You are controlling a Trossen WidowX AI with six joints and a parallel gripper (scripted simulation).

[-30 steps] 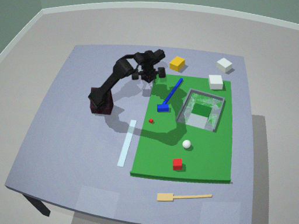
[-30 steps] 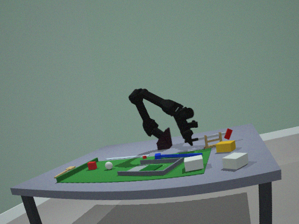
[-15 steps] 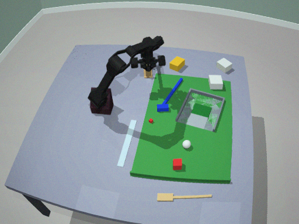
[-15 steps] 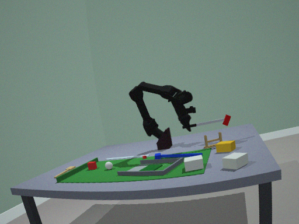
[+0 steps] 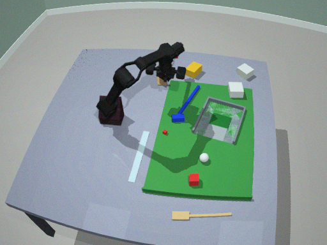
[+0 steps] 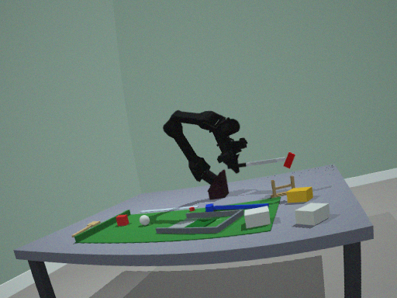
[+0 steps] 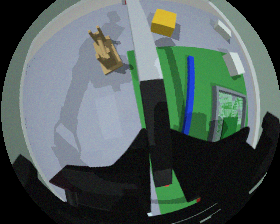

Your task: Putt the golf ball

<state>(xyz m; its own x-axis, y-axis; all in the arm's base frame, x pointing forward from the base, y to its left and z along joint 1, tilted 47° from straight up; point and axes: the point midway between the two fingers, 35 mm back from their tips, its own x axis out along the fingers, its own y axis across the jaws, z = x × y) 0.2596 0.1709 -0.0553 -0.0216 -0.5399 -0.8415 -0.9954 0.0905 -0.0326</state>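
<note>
Now: gripper tip 220 mm to the left of the small red cube, 130 mm above it and 20 mm short of it. From my gripper tip the other things lie so: blue putter: 120 mm below, 100 mm ahead, 20 mm to the right; yellow block: 250 mm to the left, 120 mm below, 120 mm ahead; small wooden rack: 180 mm to the left, 100 mm below, 60 mm behind.
</note>
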